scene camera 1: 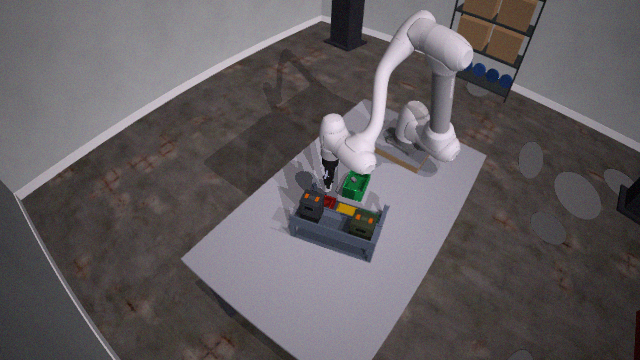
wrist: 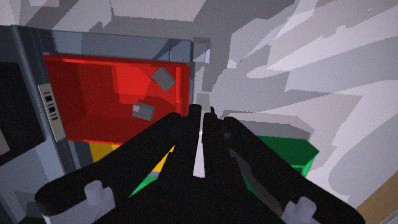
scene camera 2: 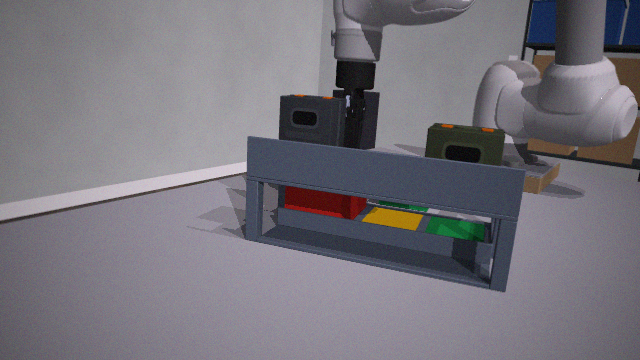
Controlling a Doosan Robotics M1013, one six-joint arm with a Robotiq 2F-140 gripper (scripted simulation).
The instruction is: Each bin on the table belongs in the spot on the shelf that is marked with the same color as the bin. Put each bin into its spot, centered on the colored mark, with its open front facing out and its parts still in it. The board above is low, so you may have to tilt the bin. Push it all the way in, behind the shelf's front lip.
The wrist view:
gripper: 202, 102
green bin: 299, 153
red bin: 95, 102
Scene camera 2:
red bin: 325, 203
olive box: 479, 145
